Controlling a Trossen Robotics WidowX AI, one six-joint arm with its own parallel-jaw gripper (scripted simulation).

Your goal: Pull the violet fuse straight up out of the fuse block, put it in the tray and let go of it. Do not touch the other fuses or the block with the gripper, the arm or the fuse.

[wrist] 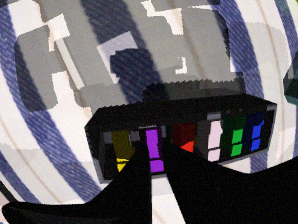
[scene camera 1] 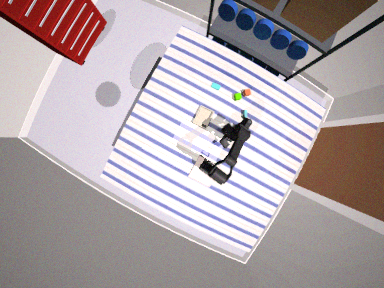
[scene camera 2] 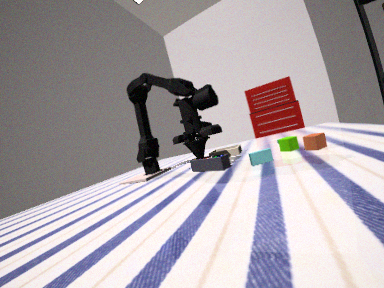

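You'd see my gripper in the pictures, and it's in the wrist view too. There's also a green fuse in the pictures.
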